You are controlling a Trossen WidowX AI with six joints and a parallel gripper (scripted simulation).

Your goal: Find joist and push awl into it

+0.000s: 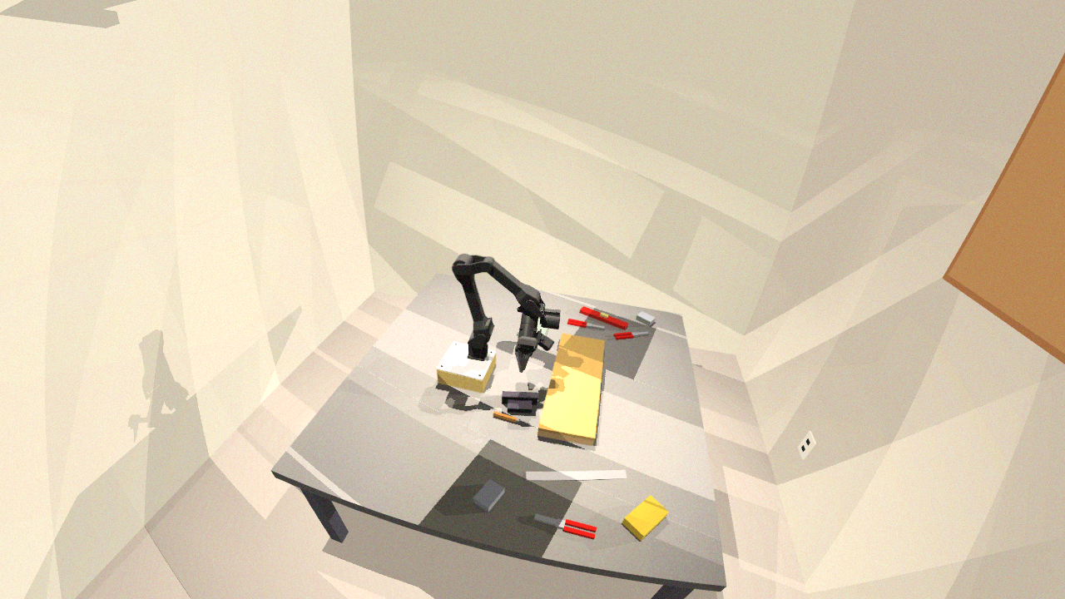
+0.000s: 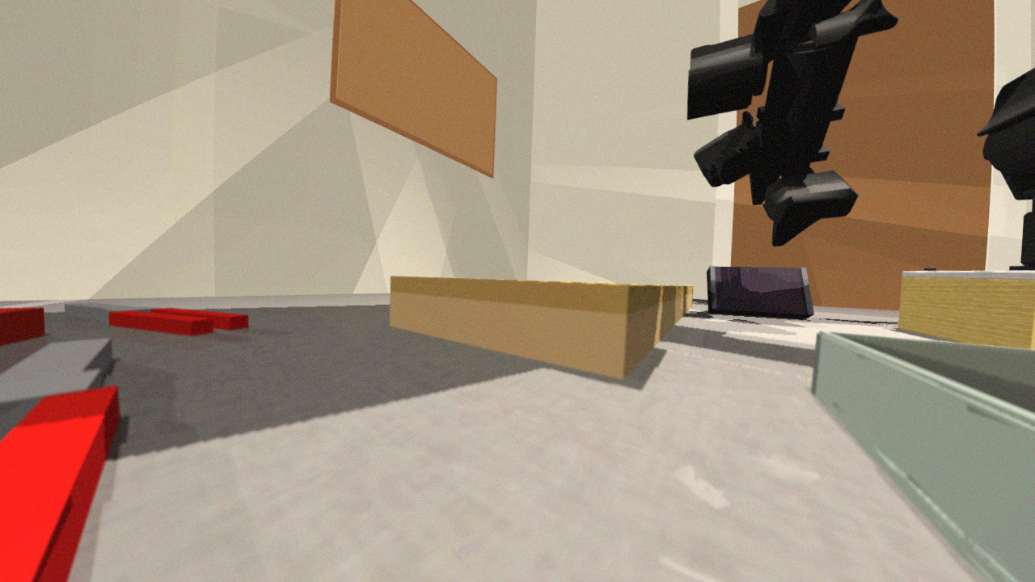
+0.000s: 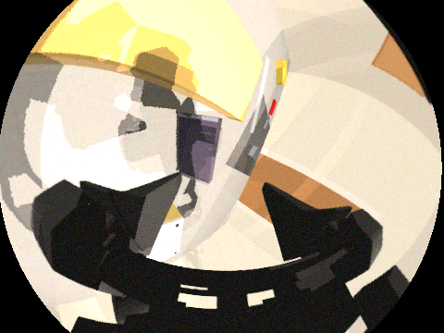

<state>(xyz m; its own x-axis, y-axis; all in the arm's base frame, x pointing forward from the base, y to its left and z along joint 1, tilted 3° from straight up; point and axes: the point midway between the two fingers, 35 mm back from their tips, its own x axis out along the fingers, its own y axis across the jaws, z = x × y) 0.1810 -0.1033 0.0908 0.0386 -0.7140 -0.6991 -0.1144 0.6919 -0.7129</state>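
Right now the stud finder is 11 cm below my gripper tip, 6 cm to the right of it and 2 cm ahead of it. Round my gripper tip: white strip 28 cm to the right, 22 cm ahead, 13 cm below; pale green tray 43 cm to the left, 12 cm below, 1 cm behind; awl 12 cm below, 11 cm to the right.
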